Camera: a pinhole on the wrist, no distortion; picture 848 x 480 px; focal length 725.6 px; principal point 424.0 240.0 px. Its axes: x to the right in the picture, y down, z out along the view. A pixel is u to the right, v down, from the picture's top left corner.
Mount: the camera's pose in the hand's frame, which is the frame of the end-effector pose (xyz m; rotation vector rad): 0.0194 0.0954 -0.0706 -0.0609 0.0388 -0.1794
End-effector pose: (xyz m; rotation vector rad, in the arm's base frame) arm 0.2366 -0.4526 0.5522 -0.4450 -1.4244 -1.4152
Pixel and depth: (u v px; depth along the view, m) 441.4 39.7 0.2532
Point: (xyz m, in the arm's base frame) 0.1868 -0.2867 0.6350
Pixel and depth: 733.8 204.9 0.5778
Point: -0.0257 -0.1043 0.9293
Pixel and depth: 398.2 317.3 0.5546
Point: 0.1900 0.0054 0.7861
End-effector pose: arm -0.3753 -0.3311 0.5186 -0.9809 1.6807 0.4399
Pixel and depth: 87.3 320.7 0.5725
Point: -0.2375 0.2471 0.4901
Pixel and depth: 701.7 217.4 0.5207
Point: -0.1771 -0.0633 0.1362
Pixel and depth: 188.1 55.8 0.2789
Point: -0.2838 -0.1172 0.4985
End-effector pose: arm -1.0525 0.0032 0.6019 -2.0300 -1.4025 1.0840
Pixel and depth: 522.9 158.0 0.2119
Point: -1.1113 0.0110 0.4423
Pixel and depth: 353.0 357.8 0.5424
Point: -1.2979 -0.1106 0.1615
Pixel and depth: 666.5 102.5 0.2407
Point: -1.1420 0.0644 0.4294
